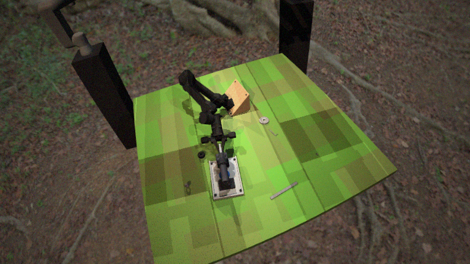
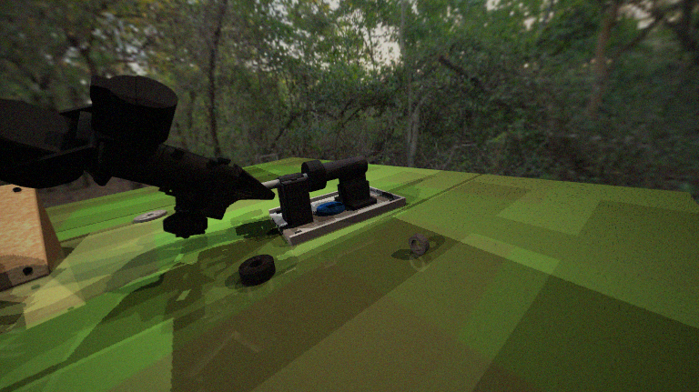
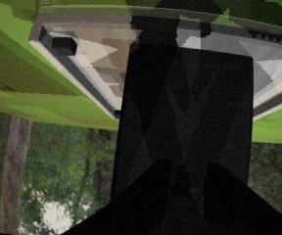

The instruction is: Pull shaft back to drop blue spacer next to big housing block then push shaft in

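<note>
Now: gripper tip 50 mm short of the grey shaft, 20 mm below it and 10 mm to the left of it. Round my gripper tip: black ring: 110 mm to the right, 70 mm behind, 50 mm below; blue spacer: 100 mm ahead, 50 mm below, 20 mm to the right.
</note>
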